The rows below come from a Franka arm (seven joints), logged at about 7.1 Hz.
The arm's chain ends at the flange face. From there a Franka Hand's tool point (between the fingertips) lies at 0.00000 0.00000 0.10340 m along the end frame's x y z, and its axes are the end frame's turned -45 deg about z.
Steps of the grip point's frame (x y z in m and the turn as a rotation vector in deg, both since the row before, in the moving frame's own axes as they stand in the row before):
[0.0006 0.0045 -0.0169 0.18 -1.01 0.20]
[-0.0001 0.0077 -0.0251 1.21 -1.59 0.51]
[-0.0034 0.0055 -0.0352 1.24 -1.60 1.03]
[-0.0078 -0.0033 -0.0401 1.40 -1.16 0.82]
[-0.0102 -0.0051 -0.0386 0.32 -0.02 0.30]
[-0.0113 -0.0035 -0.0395 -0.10 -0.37 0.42]
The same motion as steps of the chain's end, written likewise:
[0.0051 0.0017 -0.0169 -0.59 -0.84 0.20]
[0.0089 0.0050 -0.0250 -0.27 -1.98 0.51]
[0.0051 0.0059 -0.0351 -0.25 -2.01 1.03]
[-0.0046 0.0035 -0.0400 0.17 -1.81 0.82]
[-0.0104 0.0040 -0.0386 0.21 -0.24 0.30]
[-0.0101 0.0049 -0.0395 -0.33 -0.19 0.42]

